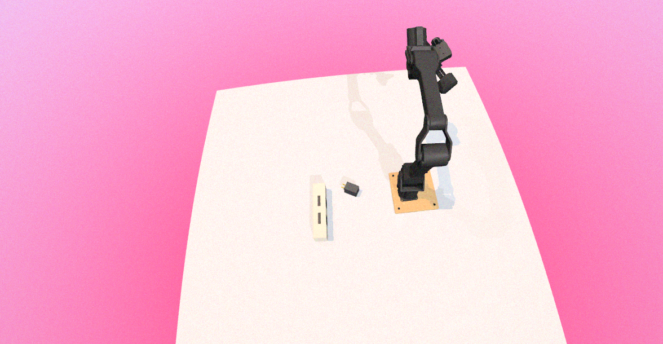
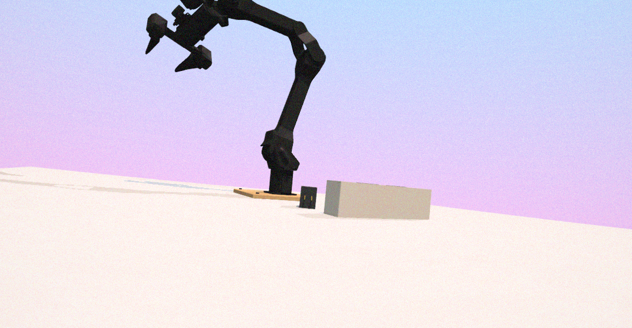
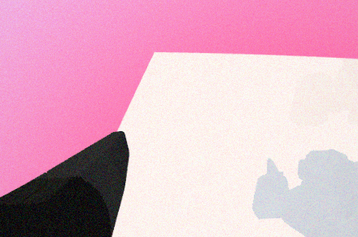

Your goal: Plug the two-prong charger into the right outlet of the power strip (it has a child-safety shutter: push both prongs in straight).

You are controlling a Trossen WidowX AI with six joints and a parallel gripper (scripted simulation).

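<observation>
Right now the two-prong charger is 38 cm ahead of my gripper tip, 27 cm to the left of it and 30 cm below it.
</observation>
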